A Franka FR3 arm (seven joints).
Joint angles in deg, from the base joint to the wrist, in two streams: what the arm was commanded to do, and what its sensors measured. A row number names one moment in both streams.
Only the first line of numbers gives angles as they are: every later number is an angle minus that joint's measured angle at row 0.
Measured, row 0: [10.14 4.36 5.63 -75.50 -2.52 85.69 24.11]
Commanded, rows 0 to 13: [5.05 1.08 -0.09 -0.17 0.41 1.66 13.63]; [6.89 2.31 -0.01 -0.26 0.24 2.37 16.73]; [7.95 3.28 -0.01 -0.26 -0.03 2.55 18.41]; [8.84 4.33 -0.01 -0.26 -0.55 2.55 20.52]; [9.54 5.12 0.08 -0.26 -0.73 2.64 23.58]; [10.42 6.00 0.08 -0.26 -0.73 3.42 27.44]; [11.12 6.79 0.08 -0.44 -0.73 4.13 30.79]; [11.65 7.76 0.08 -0.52 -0.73 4.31 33.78]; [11.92 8.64 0.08 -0.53 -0.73 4.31 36.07]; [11.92 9.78 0.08 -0.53 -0.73 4.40 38.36]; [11.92 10.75 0.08 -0.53 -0.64 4.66 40.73]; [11.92 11.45 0.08 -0.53 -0.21 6.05 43.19]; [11.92 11.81 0.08 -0.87 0.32 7.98 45.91]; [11.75 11.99 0.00 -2.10 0.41 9.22 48.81]
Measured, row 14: [11.97 10.89 0.14 -0.72 -0.14 5.32 40.77]
